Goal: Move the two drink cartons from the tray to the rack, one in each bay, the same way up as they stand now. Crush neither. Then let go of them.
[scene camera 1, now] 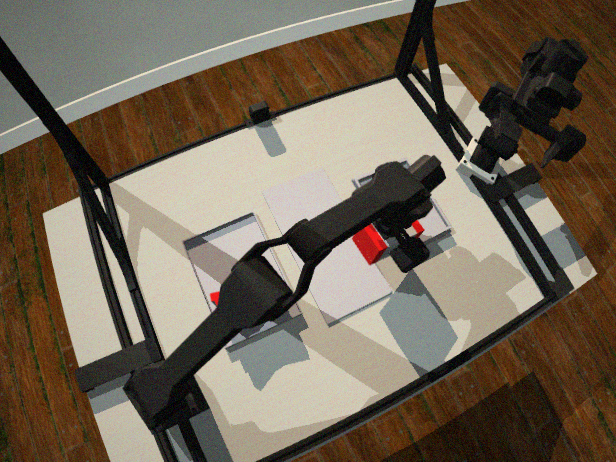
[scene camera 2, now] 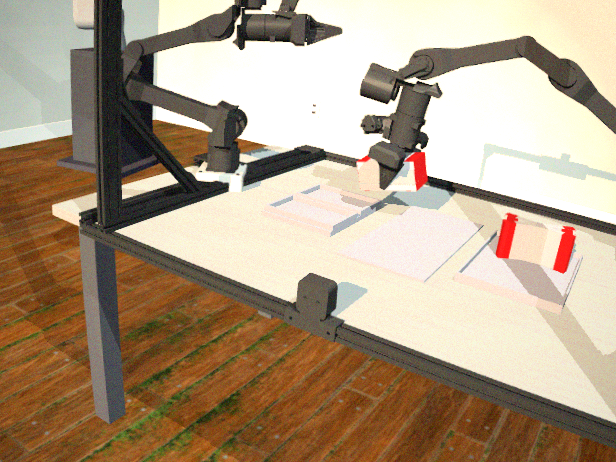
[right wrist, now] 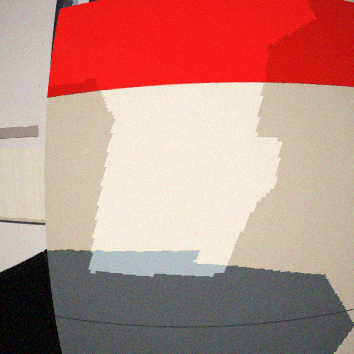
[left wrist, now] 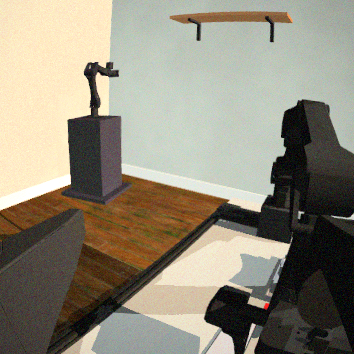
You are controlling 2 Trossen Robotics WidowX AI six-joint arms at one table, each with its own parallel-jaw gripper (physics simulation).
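Places are measured from the left arm's base along level axes (x down, y right, z back), in metres.
Pixels of known places: left gripper, fingertip midpoint: (scene camera 1: 520,152) (scene camera 2: 341,30) (left wrist: 203,225); right gripper, fingertip midpoint: (scene camera 2: 388,183) (right wrist: 218,222); left arm's base at its link origin: (scene camera 1: 483,159) (scene camera 2: 222,168); right arm's base at its link origin: (scene camera 1: 163,398) (left wrist: 281,202).
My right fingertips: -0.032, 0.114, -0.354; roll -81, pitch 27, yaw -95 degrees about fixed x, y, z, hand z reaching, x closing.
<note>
For each thing: its middle in the pictures, then the offset to it from my right fingertips, as dx, dy, dz. "pt": a spot on its surface instead. Level surfaces: height alone.
- cream drink carton at the middle of its body: (right wrist: 226,276) (scene camera 2: 392,171) (scene camera 1: 388,234) -0.028, +0.005, -0.004
- two-bay rack at the middle of its body: (right wrist: 71,12) (scene camera 2: 325,207) (scene camera 1: 402,204) +0.058, +0.010, +0.123
- second carton at the middle of its body: (scene camera 2: 535,242) (scene camera 1: 246,294) +0.028, +0.183, -0.255
- tray at the middle of its body: (scene camera 2: 524,266) (scene camera 1: 239,277) +0.060, +0.224, -0.227
- pale flat mat at its surface level: dx +0.064
- small black block at a spot on its surface: (scene camera 2: 316,295) (scene camera 1: 255,107) pt +0.029, +0.447, +0.142
My right gripper (scene camera 1: 400,238) (scene camera 2: 391,176) is shut on a cream drink carton (scene camera 1: 370,244) (scene camera 2: 368,176) (right wrist: 189,168) with a red band. It holds the carton in the air over the two-bay rack (scene camera 1: 444,219) (scene camera 2: 292,215). The carton fills the right wrist view. The second carton (scene camera 1: 214,298) (scene camera 2: 507,238) stands in the tray (scene camera 1: 219,231) (scene camera 2: 487,268), mostly hidden under the right arm in scene camera 1. My left gripper (scene camera 2: 326,31) is open and empty, raised high at the far side, well away from both cartons.
A pale flat mat (scene camera 1: 297,197) (scene camera 2: 416,243) lies between tray and rack. A small black block (scene camera 1: 259,111) (scene camera 2: 316,295) sits on the table's edge rail. Black frame posts stand at the table's corners. The right arm stretches across the table's middle.
</note>
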